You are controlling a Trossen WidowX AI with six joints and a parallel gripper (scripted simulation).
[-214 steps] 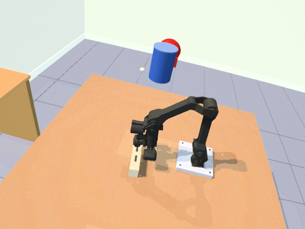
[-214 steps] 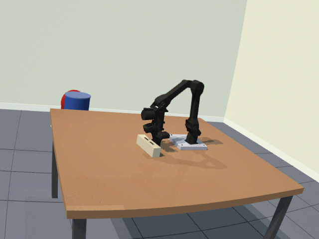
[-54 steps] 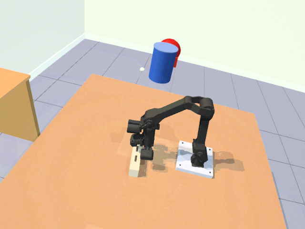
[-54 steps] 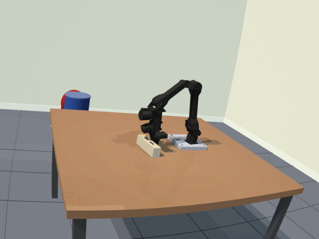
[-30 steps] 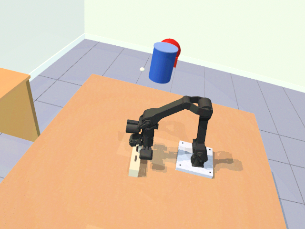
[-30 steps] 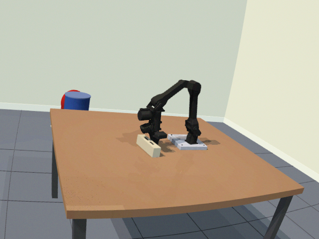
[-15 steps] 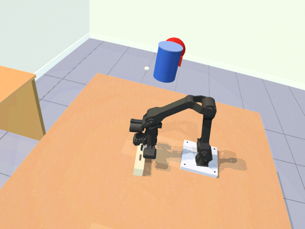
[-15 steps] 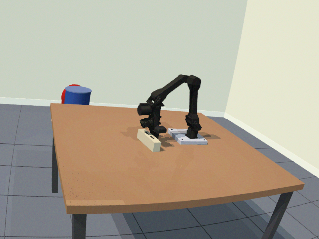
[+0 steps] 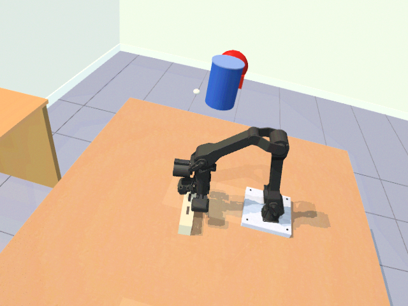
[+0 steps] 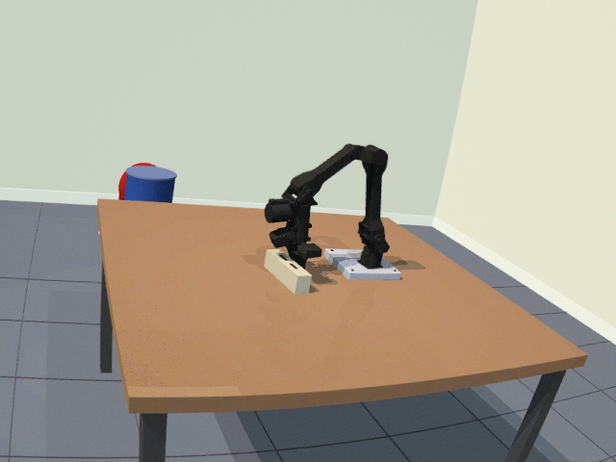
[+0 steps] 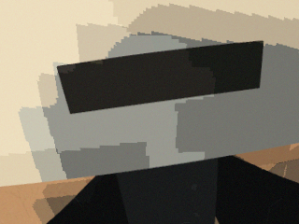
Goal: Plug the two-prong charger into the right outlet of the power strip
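My gripper tip is now 20 mm short of the black two-prong charger and 10 mm below it.
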